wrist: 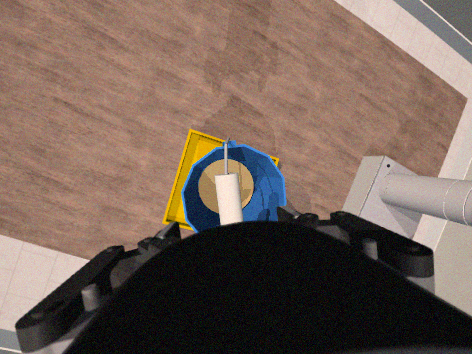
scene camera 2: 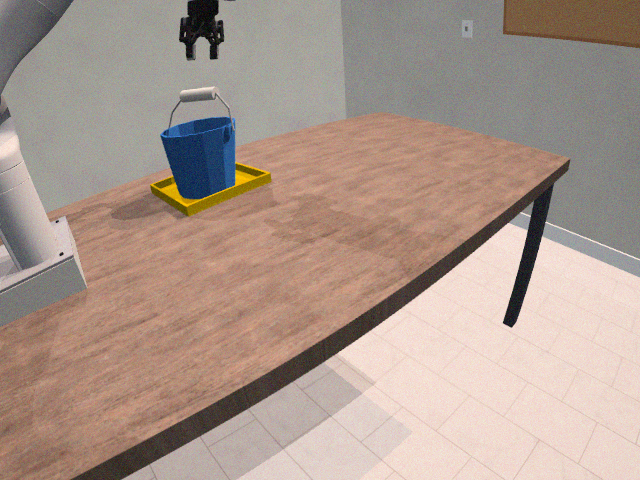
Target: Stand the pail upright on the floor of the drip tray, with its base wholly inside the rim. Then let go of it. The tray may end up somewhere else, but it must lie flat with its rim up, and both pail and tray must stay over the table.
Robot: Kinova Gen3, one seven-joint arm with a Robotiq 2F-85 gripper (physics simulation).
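Pixels of known places: gripper, fingertip midpoint: (scene camera 2: 203, 59); arm's base, origin of the base link: (wrist: 391, 188) (scene camera 2: 39, 254).
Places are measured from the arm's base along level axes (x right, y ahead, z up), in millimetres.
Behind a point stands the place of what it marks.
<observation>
The blue pail (scene camera 2: 202, 157) @[x -32, y 418, z 44 mm] (wrist: 267, 185) @[x -78, y 384, z 38 mm] stands upright within the rim of the yellow drip tray (scene camera 2: 227, 194) @[x 1, y 450, z -55 mm] (wrist: 178, 184) @[x -137, y 579, z -64 mm]. Its base looks inside the rim, though the near rim hides the lowest edge in the scene view. The white handle grip (scene camera 2: 198, 94) @[x -104, y 470, z 183 mm] (wrist: 229, 197) @[x -97, y 490, z 196 mm] stands up above the pail on its wire bail. The tray lies flat on the table, rim up. My gripper (scene camera 2: 202, 53) @[x -109, y 497, z 267 mm] (wrist: 229, 225) @[x -109, y 497, z 267 mm] is open and empty, high above the handle and apart from it. In the wrist view the black gripper body hides the near part of the pail and handle.
The wooden table (scene camera 2: 330, 217) @[x 259, y 521, z -68 mm] (wrist: 125, 75) @[x 89, y 762, z -68 mm] extends well beyond the tray on the right and front in the scene view. The robot's base (scene camera 2: 41, 268) @[x 67, y -4, z 1 mm] (wrist: 370, 190) @[x -22, y 71, z 1 mm] is on the table, left of the tray in the scene view. The tray is near the table's back edge.
</observation>
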